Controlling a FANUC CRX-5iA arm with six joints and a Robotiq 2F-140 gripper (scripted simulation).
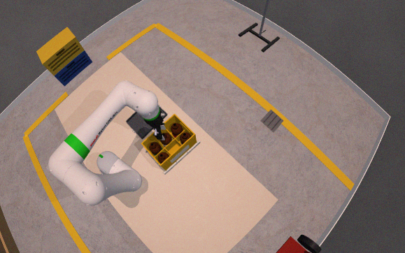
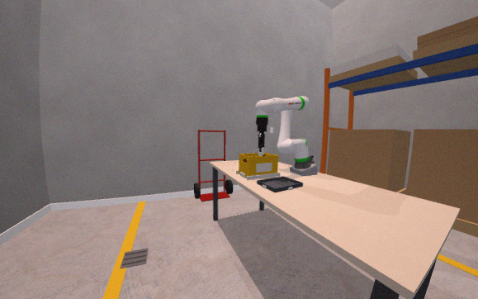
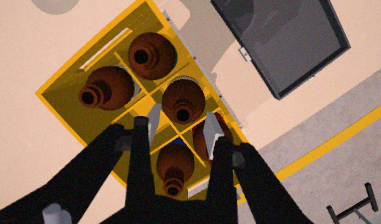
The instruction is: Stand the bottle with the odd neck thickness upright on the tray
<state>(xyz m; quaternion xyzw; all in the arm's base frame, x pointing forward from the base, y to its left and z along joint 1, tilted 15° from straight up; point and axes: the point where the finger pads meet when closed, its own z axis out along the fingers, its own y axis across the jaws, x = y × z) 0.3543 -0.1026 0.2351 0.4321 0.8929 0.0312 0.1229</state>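
The brown bottle lies 12 cm below my hand. From my hand the other things lie so: yellow crate 12 cm below, 4 cm to the right; then dark tray 25 cm to the left, 19 cm below, 3 cm ahead.
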